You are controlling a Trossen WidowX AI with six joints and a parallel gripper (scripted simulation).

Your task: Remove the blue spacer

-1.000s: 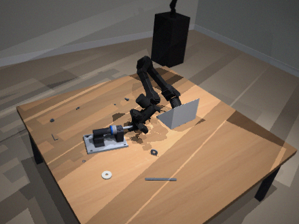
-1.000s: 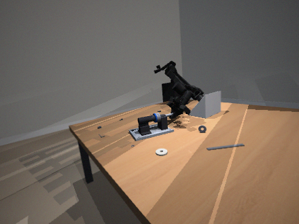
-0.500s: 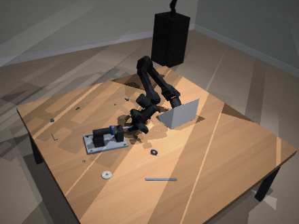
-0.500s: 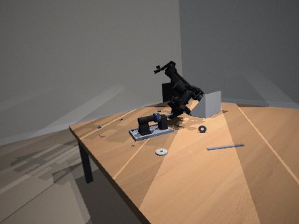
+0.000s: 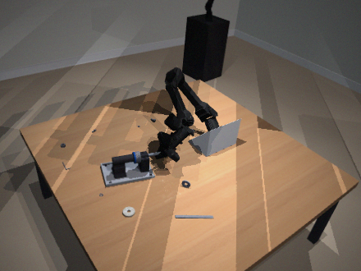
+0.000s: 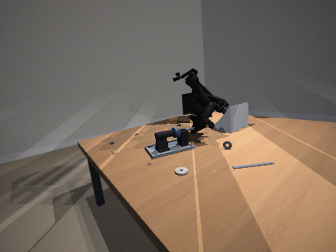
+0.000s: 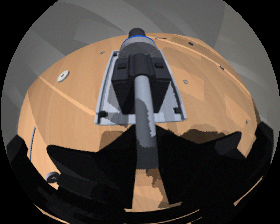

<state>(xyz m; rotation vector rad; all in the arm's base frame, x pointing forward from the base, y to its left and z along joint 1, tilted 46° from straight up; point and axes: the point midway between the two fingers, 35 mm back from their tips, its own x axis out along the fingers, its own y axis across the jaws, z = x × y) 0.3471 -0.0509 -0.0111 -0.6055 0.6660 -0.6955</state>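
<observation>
The shaft is 3 cm ahead of my gripper tip, 1 cm to the right of it and 2 cm above it. From my gripper tip the other things lie so: blue spacer 10 cm ahead, 4 cm to the right, 2 cm above; grey piece 8 cm ahead, 3 cm to the right, 2 cm above; dark flat bar 7 cm ahead, 35 cm to the left, 5 cm below.
</observation>
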